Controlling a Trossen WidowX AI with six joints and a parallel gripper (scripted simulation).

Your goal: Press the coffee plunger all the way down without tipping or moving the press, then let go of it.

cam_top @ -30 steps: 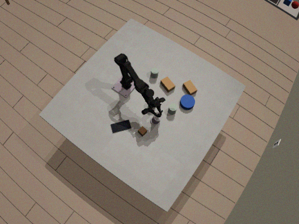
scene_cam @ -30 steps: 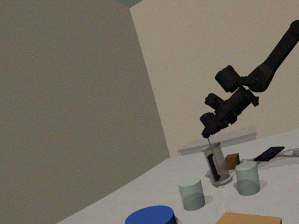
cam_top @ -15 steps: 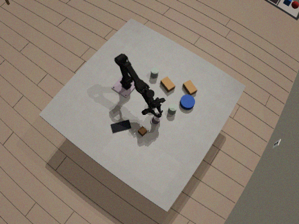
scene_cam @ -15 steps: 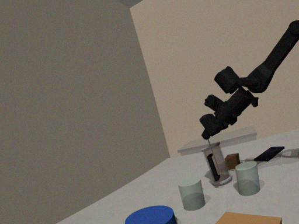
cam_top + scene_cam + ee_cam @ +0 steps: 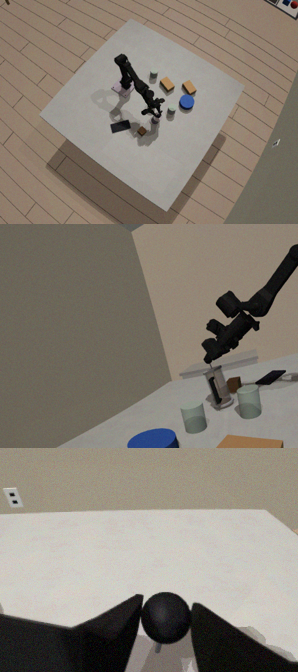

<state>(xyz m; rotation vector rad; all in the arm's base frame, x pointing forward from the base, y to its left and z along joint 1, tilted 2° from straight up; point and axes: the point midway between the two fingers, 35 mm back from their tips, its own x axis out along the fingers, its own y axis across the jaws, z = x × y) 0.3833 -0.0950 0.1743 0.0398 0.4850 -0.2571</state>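
My gripper tip is now 80 mm above the coffee press, 20 mm to the right of it and 20 mm past it. From my gripper tip the other things lie so: flat black slab 220 mm behind, 190 mm to the right, 170 mm below; blue disc 300 mm to the left, 150 mm below, 70 mm ahead; orange cube 150 mm below, 130 mm to the right, 60 mm behind.
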